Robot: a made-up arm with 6 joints.
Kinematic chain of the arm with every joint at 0, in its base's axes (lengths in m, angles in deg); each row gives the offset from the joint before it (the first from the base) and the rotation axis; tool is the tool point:
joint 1: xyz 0 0 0.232 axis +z
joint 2: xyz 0 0 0 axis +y
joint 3: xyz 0 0 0.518 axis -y
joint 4: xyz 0 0 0 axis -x
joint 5: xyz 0.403 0 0 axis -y
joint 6: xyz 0 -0.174 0 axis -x
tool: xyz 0 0 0
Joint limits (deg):
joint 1: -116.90..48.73
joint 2: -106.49..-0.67
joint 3: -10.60..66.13
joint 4: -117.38..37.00
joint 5: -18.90..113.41
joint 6: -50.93..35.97
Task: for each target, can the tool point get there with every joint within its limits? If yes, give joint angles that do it. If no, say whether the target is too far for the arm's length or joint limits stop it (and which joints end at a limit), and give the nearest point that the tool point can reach.
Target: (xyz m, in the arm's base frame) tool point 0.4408 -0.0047 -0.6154
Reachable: no: joint limits stop it (at a limit: joint 1, joint 2, joint 3, joint 4) | nearest point 0.2877 0.8742 0.0329 | short by 1.103 m
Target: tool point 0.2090 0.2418 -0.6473
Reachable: no: joint limits stop it (at a limit: joint 1, joint 2, joint 3, joint 4) | nearest point 0.2877 0.8742 0.0329 | short by 0.932 m
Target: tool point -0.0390 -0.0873 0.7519
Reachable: yes | joints -95.28 -39.62 -0.57 -79.80 31.28 16.15
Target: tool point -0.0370 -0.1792 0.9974
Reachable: yes | joints -30.41 -24.70 24.44 -5.06 34.74 -2.64
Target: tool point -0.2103 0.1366 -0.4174
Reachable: no: joint limits stop it (at a limit: joint 2, joint 3, joint 4) | nearest point -0.7718 0.5013 0.0329 | short by 0.807 m
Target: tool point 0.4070 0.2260 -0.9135
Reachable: no: too far | nearest point 0.2877 0.8742 0.0329 | short by 1.153 m
